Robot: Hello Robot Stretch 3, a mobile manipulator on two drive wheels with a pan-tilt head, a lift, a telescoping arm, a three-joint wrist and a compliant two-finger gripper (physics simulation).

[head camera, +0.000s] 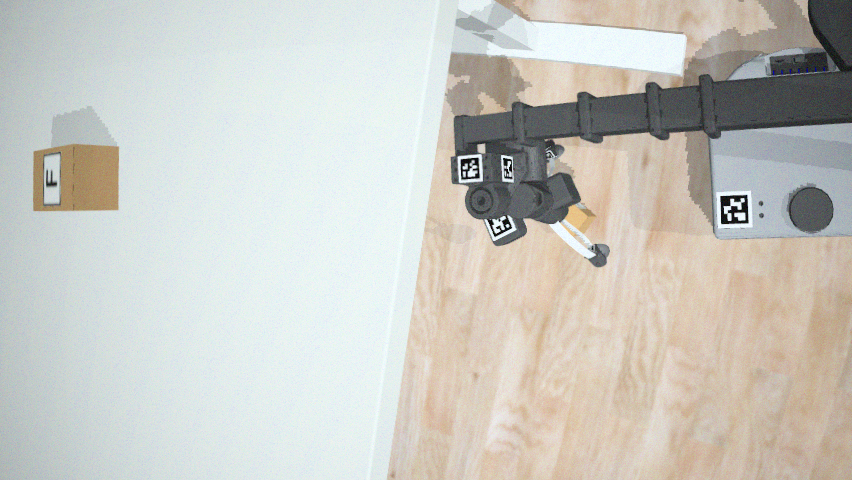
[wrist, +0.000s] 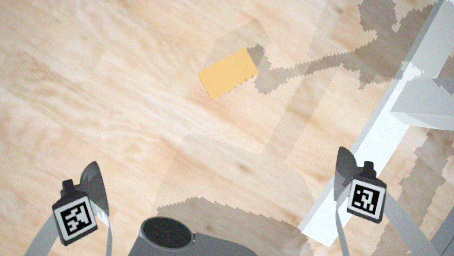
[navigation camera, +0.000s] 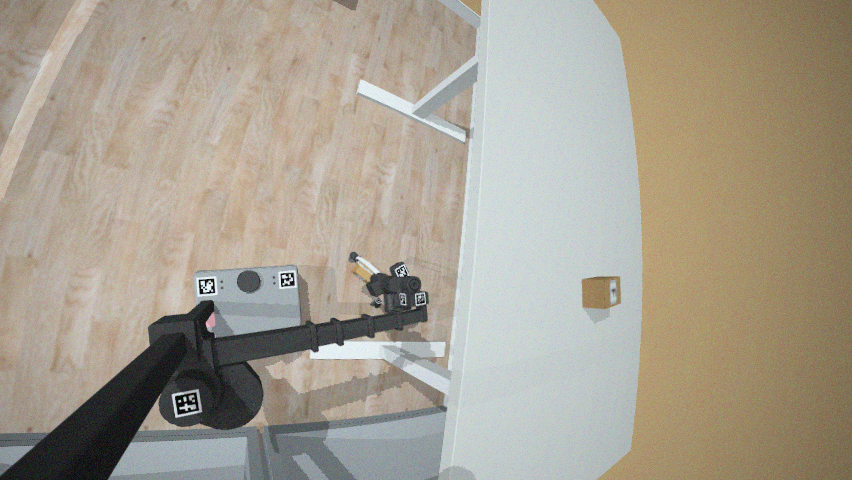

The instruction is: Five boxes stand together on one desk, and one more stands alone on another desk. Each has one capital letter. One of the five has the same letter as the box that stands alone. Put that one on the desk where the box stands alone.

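Frame: origin at the robot's base, x ahead, y left, z up, level; millimetres.
Seen in the pictures: gripper, between the fingertips: [head camera: 578, 202] [navigation camera: 363, 280]; robot's base, origin of its link: [head camera: 808, 208] [navigation camera: 248, 280].
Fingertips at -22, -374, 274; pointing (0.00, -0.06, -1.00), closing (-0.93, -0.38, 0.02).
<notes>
Offsets run from my fingertips to a thing's top centre, as dx, dy, dz. "*": to the spot under its first point. Level surfaces: height alone.
A brown box @(-35, -252, +726) [head camera: 95, 177] [navigation camera: 592, 292] with the letter F stands alone on the white desk @(dz +676) [head camera: 250, 250] [navigation camera: 554, 166], toward its far side by the wall. An orange-tan box @(+11, -103, -214) [head camera: 583, 219] [navigation camera: 361, 272] [wrist: 228, 73] lies on the floor in front of that desk; its letter cannot be read, and the gripper partly covers it in the head and navigation views. My gripper [head camera: 576, 202] [navigation camera: 364, 279] [wrist: 221, 174] is open wide and empty, above the floor. In the wrist view the floor box is beyond the fingertips, between their lines. The group of boxes on another desk does not show.
A white desk foot @(* -316, +4, -249) [head camera: 608, 47] [navigation camera: 345, 350] [wrist: 365, 165] lies beside the arm on the floor. Another desk foot @(* +869, -262, -249) [navigation camera: 384, 101] stands farther along. My base [head camera: 775, 178] [navigation camera: 256, 304] is in front of the desk. Grey panels [navigation camera: 131, 459] stand at the navigation view's bottom, near the mast.
</notes>
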